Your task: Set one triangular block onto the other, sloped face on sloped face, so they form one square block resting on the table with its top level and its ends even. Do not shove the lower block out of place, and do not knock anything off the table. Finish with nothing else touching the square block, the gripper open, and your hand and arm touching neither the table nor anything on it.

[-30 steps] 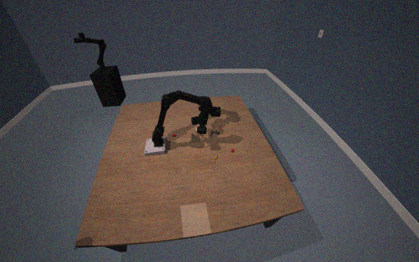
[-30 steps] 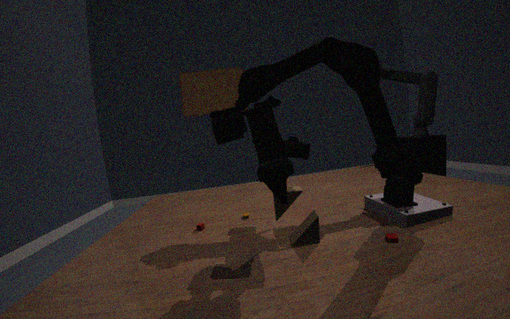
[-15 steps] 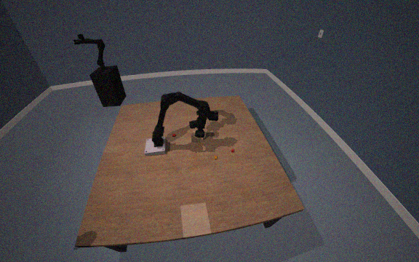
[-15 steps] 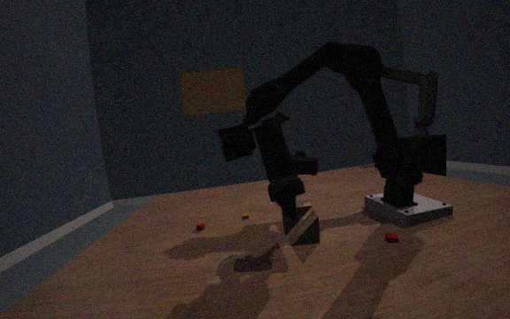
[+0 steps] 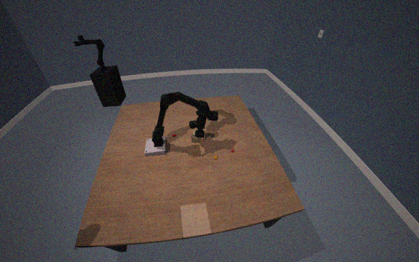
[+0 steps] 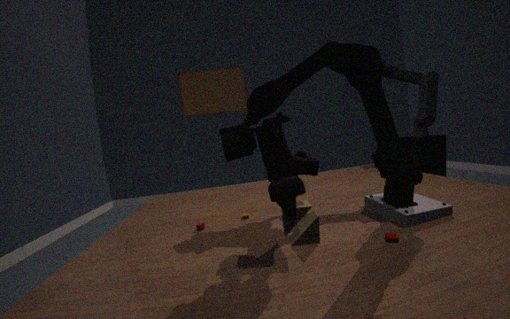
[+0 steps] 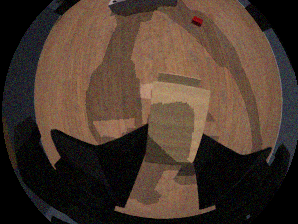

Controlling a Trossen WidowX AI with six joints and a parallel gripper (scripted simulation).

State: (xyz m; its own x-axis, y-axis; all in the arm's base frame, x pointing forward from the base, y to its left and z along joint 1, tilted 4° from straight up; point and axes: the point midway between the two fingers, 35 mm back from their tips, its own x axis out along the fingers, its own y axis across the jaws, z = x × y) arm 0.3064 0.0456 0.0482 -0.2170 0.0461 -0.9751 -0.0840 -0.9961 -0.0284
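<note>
Now: the tan triangular block 40 mm below my gripper tip and 40 mm behind it. Round my gripper tip: small yellow piece 170 mm to the right, 110 mm ahead, 60 mm below.
</note>
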